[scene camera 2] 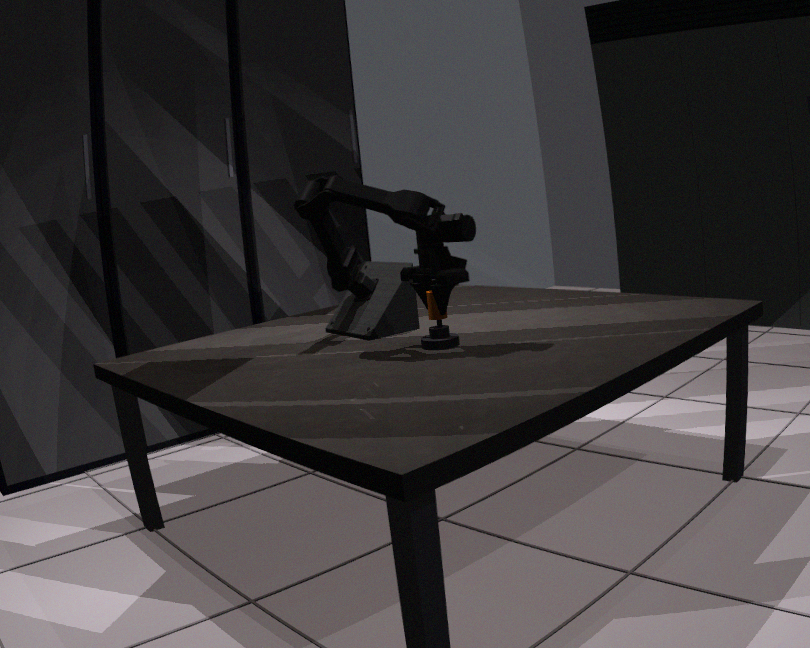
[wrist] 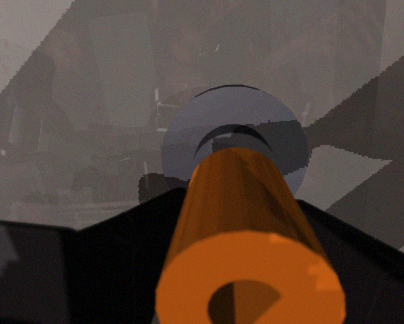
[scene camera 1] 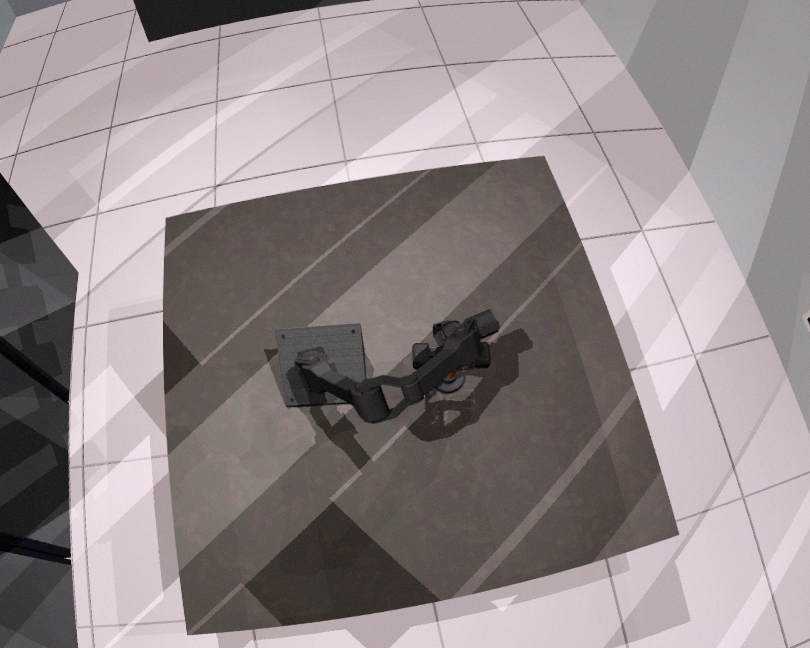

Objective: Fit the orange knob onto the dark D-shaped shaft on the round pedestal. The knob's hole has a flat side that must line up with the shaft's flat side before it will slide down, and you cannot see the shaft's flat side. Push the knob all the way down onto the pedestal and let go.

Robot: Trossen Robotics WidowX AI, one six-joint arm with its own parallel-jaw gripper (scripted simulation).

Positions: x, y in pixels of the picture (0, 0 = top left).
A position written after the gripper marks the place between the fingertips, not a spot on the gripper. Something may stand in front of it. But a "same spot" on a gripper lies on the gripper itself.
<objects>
gripper: scene camera 2; wrist; scene camera 1 449, 368
same spot on gripper: (wrist: 115, 264) = (scene camera 2: 433, 284)
</objects>
